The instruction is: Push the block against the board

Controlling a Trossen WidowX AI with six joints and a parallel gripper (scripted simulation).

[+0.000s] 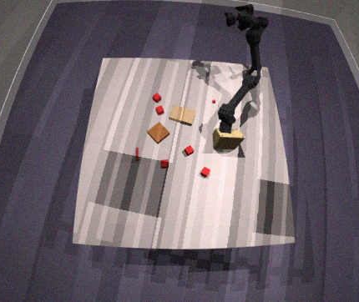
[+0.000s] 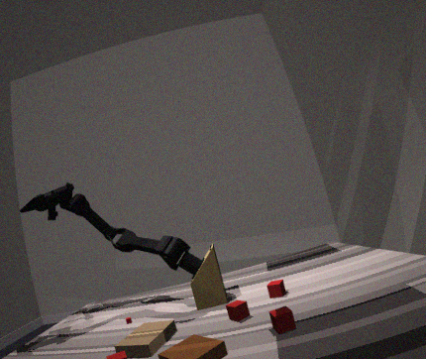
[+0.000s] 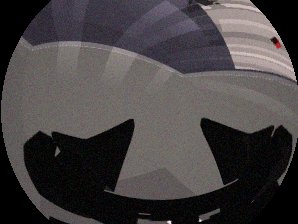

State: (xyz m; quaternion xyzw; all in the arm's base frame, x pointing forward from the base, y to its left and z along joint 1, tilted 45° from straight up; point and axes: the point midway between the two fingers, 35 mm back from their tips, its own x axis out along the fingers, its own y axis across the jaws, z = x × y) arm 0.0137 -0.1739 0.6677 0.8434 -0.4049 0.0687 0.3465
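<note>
My gripper tip is 30 cm short of the square block, 65 cm to the right of it and 45 cm above it. The rest, counted from my gripper tip: thin red stick 40 cm ahead, 80 cm to the left, 46 cm below; pale tan board 17 cm ahead, 50 cm to the left, 45 cm below.
</note>
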